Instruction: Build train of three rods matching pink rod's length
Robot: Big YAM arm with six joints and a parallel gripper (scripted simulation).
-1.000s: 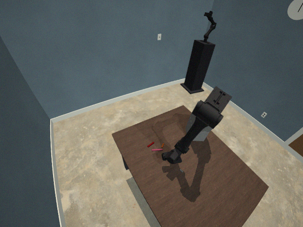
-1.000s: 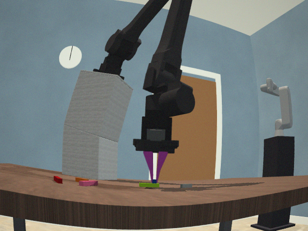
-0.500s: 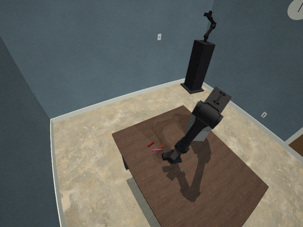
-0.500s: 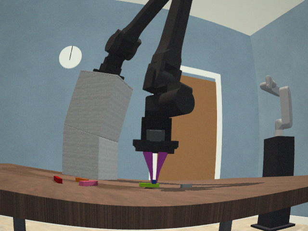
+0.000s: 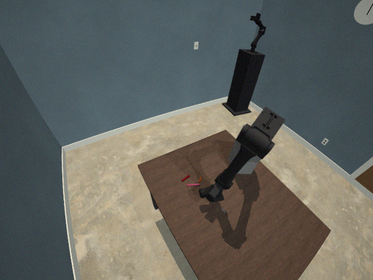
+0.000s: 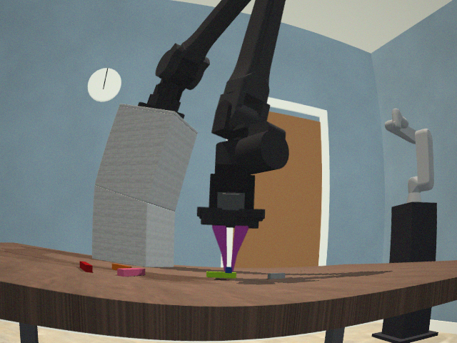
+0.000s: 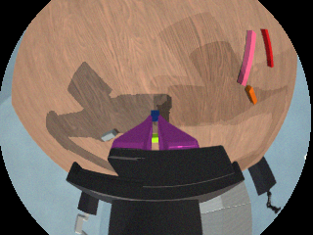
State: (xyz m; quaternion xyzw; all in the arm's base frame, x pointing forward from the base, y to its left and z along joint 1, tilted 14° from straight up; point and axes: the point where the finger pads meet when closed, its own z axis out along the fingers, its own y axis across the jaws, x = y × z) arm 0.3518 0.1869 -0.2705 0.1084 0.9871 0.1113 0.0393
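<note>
My gripper is now 10 mm short of the blue rod and 10 mm above it. From my hand the other things lie so: grey rod: 90 mm to the left, 20 mm below, 20 mm behind; then lime rod: 50 mm behind, 20 mm below; then pink rod: 150 mm to the right, 70 mm ahead, 20 mm below.
</note>
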